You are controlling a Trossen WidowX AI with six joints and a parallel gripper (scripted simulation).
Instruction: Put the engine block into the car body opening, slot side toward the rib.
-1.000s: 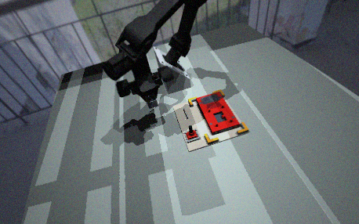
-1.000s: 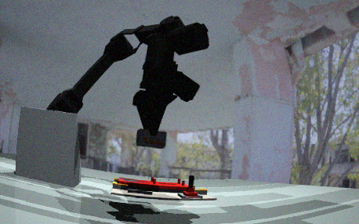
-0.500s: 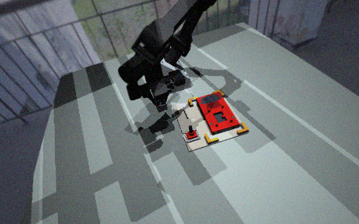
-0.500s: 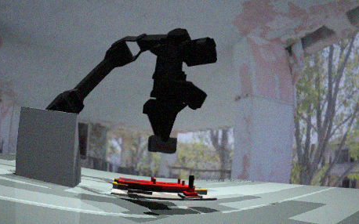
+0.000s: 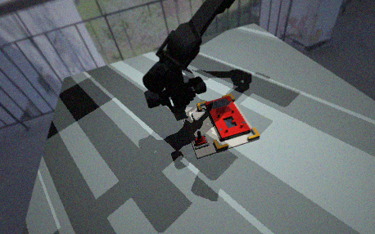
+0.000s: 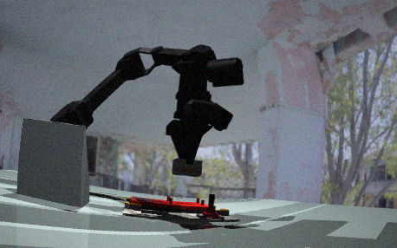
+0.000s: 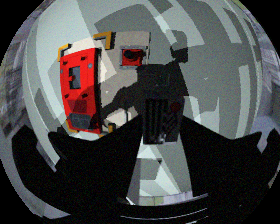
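Right now my gripper tip is 20 mm short of the light baseplate, 140 mm to the right of it and 110 mm above it. From my gripper tip the other things lie so: engine block (10 mm below); black post (70 mm ahead, 40 mm to the left, 80 mm below).
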